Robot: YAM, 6 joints.
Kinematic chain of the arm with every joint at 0, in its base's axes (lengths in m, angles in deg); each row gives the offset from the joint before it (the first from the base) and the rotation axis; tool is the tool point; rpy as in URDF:
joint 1: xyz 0 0 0.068 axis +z
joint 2: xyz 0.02 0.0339 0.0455 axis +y
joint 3: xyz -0.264 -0.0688 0 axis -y
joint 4: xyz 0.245 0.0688 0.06 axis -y
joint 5: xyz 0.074 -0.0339 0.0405 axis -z
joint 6: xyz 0.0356 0 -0.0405 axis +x
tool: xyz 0 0 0 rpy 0 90 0
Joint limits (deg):
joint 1: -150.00..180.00
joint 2: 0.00..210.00
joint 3: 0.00..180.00
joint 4: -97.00..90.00
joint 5: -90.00..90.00
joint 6: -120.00..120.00
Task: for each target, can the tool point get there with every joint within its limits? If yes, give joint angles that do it. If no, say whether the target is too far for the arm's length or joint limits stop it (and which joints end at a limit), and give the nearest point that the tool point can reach.
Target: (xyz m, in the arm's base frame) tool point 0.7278 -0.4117 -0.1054
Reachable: no: too far | nearest point 0.5435 -0.3075 -0.0486 | short by 0.219 m
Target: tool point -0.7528 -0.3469 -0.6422
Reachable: no: too far | nearest point -0.4304 -0.2426 -0.2839 | short by 0.493 m
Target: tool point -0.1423 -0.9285 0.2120
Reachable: no: too far | nearest point -0.0973 -0.6349 0.1802 | short by 0.299 m
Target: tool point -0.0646 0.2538 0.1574
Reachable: yes | joints 109.03 85.94 21.72 50.11 37.52 61.07
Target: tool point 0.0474 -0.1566 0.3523
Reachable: yes | joints -85.13 47.58 31.74 54.63 -72.43 88.89
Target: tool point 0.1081 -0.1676 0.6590
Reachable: yes | joints -66.80 100.56 140.15 65.35 -69.45 -2.02
